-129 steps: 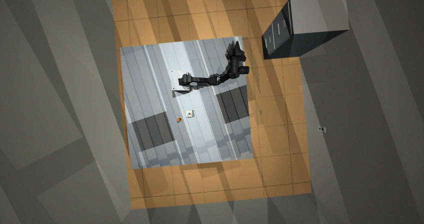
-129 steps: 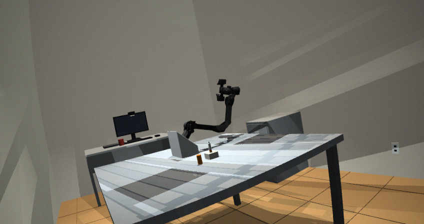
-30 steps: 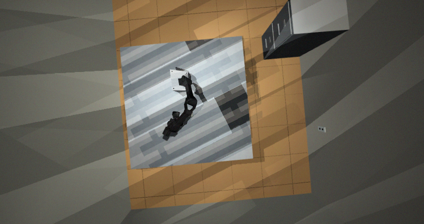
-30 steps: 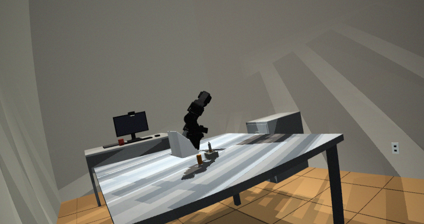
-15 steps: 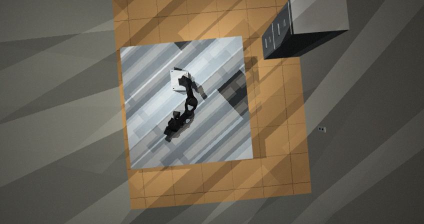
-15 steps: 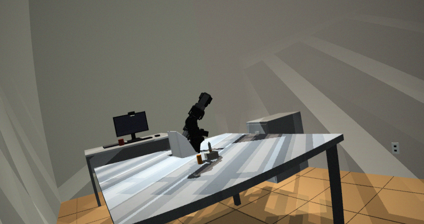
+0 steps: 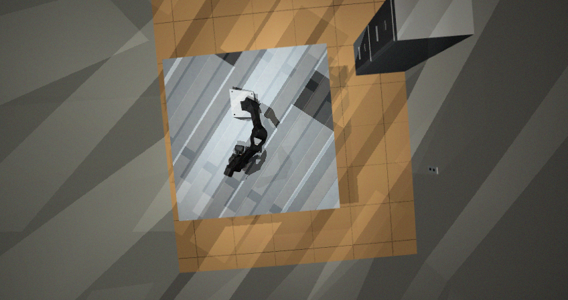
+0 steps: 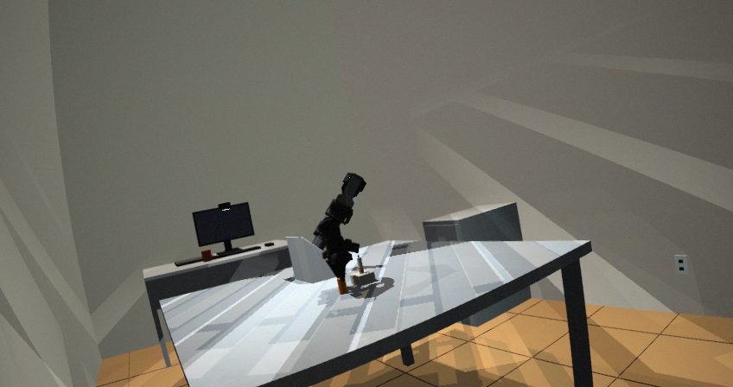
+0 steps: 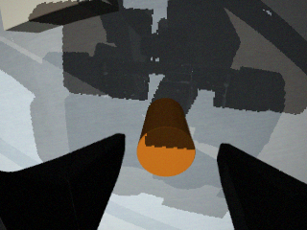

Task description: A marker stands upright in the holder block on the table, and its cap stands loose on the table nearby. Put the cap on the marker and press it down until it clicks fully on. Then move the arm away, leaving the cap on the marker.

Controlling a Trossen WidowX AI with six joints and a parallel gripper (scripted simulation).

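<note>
Right now my gripper tip is 2 cm above the orange cap. Also, from my gripper tip: cream holder block (5 cm behind, 12 cm to the left, 3 cm below).
</note>
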